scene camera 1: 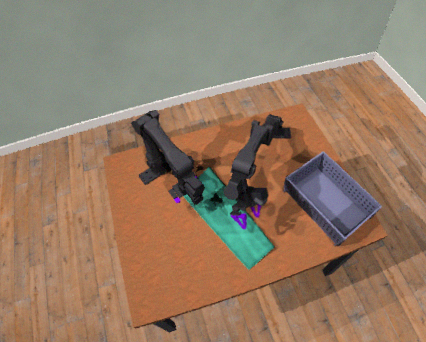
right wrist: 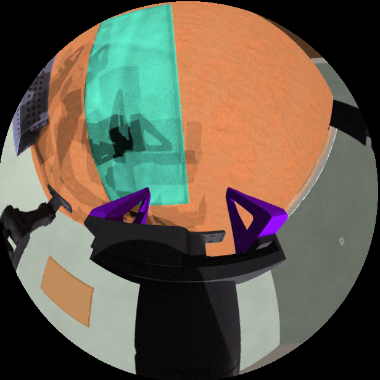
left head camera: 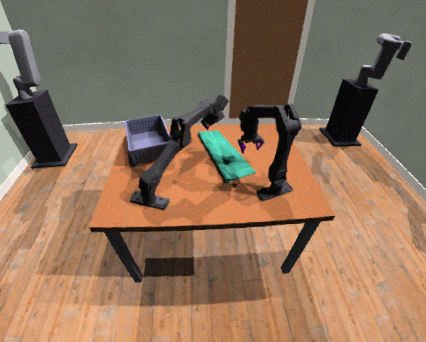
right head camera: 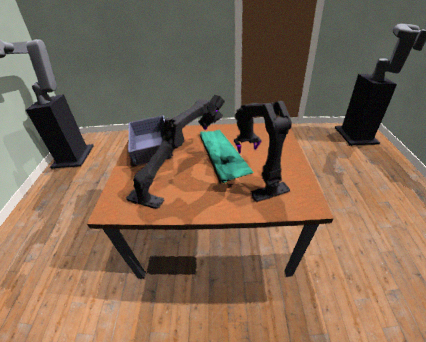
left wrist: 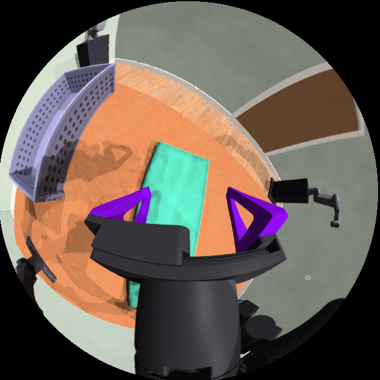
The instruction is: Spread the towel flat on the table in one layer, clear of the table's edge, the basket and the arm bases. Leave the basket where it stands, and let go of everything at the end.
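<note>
The green towel point(left head camera: 216, 145) point(right head camera: 215, 144) point(scene camera 1: 250, 247) point(left wrist: 177, 185) point(right wrist: 135, 60) lies as a long, narrow strip on the table, slanting across its middle. It looks folded lengthwise, but the layers cannot be counted. The basket point(left head camera: 146, 139) point(right head camera: 146, 141) point(scene camera 1: 325, 195) point(left wrist: 50, 135) point(right wrist: 34, 105) stands apart from it. My left gripper point(scene camera 1: 249, 216) point(left wrist: 188, 190) is open and empty above the towel's far half, by its basket-side edge. My right gripper point(left head camera: 251, 147) point(right head camera: 248, 146) point(right wrist: 187, 191) is open and empty above the towel's long edge away from the basket.
The left arm base point(left head camera: 150, 201) and right arm base point(left head camera: 275, 191) stand near the table's front edge in the left head camera. The towel's far end lies a short way inside the table's far edge. Arm shadows fall across the towel.
</note>
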